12 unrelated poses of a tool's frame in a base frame.
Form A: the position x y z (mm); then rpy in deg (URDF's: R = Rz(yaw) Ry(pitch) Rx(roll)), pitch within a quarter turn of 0, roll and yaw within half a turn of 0.
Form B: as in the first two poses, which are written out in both.
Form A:
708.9 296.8 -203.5 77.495 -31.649 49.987
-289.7 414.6 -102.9 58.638 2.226 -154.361
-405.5 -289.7 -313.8 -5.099 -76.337 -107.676
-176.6 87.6 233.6 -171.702 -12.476 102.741
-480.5 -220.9 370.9 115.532 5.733 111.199
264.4 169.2 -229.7 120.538 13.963 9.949
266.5 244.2 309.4 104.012 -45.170 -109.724
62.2 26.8 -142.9 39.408 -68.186 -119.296
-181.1 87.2 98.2 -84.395 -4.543 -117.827
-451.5 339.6 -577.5 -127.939 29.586 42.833
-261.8 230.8 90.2 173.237 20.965 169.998
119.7 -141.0 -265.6 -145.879 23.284 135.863
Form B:
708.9 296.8 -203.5 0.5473 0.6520 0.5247 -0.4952 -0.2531 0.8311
-289.7 414.6 -102.9 -0.9009 -0.4324 -0.0388 0.1953 -0.4836 0.8533
-405.5 -289.7 -313.8 -0.0717 -0.2251 0.9717 0.9228 -0.3847 -0.0210
-176.6 87.6 233.6 -0.2153 0.9523 0.2160 0.9583 0.2486 -0.1409
-480.5 -220.9 370.9 -0.3598 0.9277 -0.0999 0.3693 0.2399 0.8978
264.4 169.2 -229.7 0.9559 0.1677 -0.2413 0.2925 -0.4646 0.8358
266.5 244.2 309.4 -0.2379 -0.6636 0.7092 0.0043 0.7294 0.6840
62.2 26.8 -142.9 -0.1818 -0.3241 0.9284 0.9622 0.1359 0.2359
-181.1 87.2 98.2 -0.4653 -0.8816 0.0792 0.0496 -0.1153 -0.9921
-451.5 339.6 -577.5 0.6377 0.5912 -0.4937 0.1324 -0.7156 -0.6858
-261.8 230.8 90.2 -0.9196 0.1622 -0.3578 0.1310 0.9853 0.1100
119.7 -141.0 -265.6 -0.6592 0.6397 -0.3953 0.7356 0.4397 -0.5153

